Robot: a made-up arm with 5 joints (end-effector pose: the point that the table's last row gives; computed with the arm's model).
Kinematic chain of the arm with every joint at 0, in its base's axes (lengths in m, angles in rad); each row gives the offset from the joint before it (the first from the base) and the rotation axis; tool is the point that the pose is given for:
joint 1: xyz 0 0 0.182 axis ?
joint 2: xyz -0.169 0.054 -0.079 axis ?
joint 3: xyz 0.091 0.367 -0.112 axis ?
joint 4: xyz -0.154 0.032 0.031 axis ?
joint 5: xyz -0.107 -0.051 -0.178 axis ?
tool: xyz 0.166 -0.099 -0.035
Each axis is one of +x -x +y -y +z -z.
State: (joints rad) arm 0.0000 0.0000 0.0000 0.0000 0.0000
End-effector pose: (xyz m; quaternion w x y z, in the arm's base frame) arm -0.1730 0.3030 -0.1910 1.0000 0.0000 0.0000 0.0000
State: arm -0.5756 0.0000 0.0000 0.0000 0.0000
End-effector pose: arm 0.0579 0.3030 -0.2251 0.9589 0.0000 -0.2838 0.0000
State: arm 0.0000 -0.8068 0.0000 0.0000 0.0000
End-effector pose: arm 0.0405 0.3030 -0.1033 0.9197 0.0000 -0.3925 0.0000
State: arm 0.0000 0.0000 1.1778 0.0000 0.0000
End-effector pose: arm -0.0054 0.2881 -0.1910 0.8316 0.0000 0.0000 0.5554
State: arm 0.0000 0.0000 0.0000 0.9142 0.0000
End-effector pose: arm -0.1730 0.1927 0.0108 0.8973 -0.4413 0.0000 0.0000
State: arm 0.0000 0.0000 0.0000 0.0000 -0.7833
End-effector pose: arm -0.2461 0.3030 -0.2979 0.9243 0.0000 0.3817 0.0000
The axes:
joint 1: +y
joint 2: +y
joint 3: +z
joint 4: -x
joint 5: -y

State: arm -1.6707 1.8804 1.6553 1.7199 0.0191
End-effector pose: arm 0.3621 0.3399 0.0657 0.4926 -0.4545 -0.5135 0.5358
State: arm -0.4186 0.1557 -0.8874 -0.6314 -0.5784
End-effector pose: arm 0.0511 0.5853 -0.3369 0.8688 0.4226 0.0032 -0.2580
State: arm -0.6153 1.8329 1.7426 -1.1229 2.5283
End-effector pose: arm -0.2687 0.0473 -0.1943 0.6804 0.5164 -0.0091 -0.5200
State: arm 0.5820 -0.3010 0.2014 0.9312 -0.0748
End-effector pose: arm -0.1701 0.1679 0.1057 0.8830 -0.4351 0.1129 0.1353
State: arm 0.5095 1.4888 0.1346 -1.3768 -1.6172
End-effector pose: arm -0.3479 0.7160 0.5498 0.2224 -0.6322 -0.7390 0.0691
